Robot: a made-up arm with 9 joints.
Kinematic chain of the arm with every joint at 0, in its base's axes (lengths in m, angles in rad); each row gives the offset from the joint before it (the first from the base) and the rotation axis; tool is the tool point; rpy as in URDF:
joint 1: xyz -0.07 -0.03 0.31 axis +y
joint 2: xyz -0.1 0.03 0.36 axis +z
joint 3: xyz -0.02 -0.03 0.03 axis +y
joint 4: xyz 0.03 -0.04 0 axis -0.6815 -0.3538 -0.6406
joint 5: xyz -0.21 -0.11 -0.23 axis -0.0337 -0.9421 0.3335
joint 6: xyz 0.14 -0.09 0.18 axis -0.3 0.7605 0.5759
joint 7: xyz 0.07 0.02 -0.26 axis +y
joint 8: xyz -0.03 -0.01 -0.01 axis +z
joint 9: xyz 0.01 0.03 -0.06 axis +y
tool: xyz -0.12 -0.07 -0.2 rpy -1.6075 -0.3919 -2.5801
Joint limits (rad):
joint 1: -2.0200..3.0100
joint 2: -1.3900..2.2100
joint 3: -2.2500..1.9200
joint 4: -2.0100..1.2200
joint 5: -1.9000..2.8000
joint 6: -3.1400..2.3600
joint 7: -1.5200..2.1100
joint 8: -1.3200..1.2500
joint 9: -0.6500..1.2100
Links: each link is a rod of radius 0.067 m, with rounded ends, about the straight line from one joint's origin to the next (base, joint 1, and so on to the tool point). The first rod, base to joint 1, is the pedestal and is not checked.
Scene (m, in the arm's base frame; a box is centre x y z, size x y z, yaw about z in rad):
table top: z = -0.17
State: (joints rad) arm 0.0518 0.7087 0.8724 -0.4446 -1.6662 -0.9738 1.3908 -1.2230 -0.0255
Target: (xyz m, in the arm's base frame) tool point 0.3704 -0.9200 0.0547
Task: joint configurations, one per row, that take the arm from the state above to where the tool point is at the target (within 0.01 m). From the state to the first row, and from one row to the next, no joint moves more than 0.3 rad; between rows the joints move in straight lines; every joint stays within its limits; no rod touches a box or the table.
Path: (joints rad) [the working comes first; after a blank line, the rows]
Joints at the target: 1.2095 1.5211 1.0838 -0.0506 -1.9000 -1.8967 0.2285 -1.3200 -0.3019
Straight joint move there: clear.

1: 0.3412 0.9118 0.9253 -0.3461 -1.7246 -1.2045 1.1002 -1.2473 -0.0946
2: 0.6307 1.1149 0.9781 -0.2476 -1.7831 -1.4352 0.8097 -1.2715 -0.1637
3: 0.9201 1.3180 1.0310 -0.1491 -1.8415 -1.6660 0.5191 -1.2958 -0.2328
4: 1.2095 1.5211 1.0838 -0.0506 -1.9000 -1.8967 0.2285 -1.3200 -0.3019

